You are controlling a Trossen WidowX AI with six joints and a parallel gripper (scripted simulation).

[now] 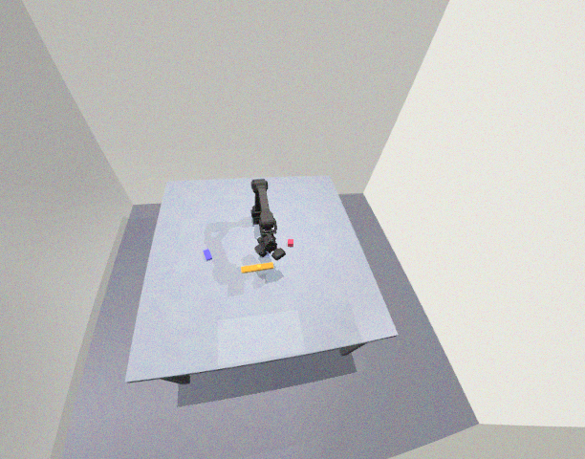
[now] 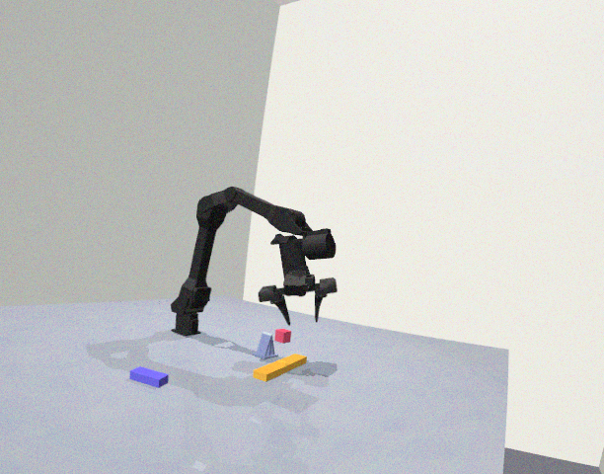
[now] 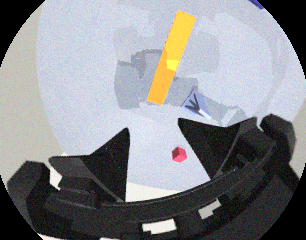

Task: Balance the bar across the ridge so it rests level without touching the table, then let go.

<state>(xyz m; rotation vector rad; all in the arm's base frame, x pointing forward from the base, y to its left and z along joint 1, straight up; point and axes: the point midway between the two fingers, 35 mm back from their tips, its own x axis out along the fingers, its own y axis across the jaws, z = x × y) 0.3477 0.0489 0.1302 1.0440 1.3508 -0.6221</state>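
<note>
My gripper tip is 10 mm short of the yellow bar, 90 mm to the left of it and 90 mm above it. Round my gripper tip: purple block 110 mm behind, 370 mm to the right, 90 mm below; then small red cube 140 mm behind, 130 mm to the left, 80 mm below.
</note>
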